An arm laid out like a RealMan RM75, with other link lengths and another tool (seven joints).
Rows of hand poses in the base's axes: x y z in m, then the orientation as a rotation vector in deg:
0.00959, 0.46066, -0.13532, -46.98, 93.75, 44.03
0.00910, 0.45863, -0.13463, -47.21, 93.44, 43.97
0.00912, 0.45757, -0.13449, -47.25, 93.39, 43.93
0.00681, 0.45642, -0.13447, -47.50, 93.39, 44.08
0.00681, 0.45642, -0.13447, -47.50, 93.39, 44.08
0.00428, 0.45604, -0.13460, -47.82, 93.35, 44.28
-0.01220, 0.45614, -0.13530, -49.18, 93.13, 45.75
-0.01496, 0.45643, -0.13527, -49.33, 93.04, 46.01
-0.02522, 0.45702, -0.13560, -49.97, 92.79, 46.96
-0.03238, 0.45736, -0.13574, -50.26, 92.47, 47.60
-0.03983, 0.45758, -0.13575, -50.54, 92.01, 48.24
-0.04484, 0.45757, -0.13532, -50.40, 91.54, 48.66
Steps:
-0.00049, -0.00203, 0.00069, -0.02, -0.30, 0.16
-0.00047, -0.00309, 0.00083, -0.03, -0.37, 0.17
-0.00278, -0.00424, 0.00085, -0.10, -0.32, 0.42
-0.00278, -0.00424, 0.00085, -0.10, -0.32, 0.42
-0.00531, -0.00462, 0.00072, -0.16, -0.29, 0.75
-0.02179, -0.00452, 0.00002, -0.09, 0.10, 2.48
-0.02455, -0.00423, 0.00005, 0.00, 0.14, 2.73
-0.03481, -0.00364, -0.00028, 0.22, 0.33, 3.70
-0.04197, -0.00330, -0.00042, 0.51, 0.35, 4.28
-0.04942, -0.00308, -0.00043, 0.88, 0.26, 4.88
-0.05443, -0.00309, 0.00000, 1.37, 0.09, 5.07

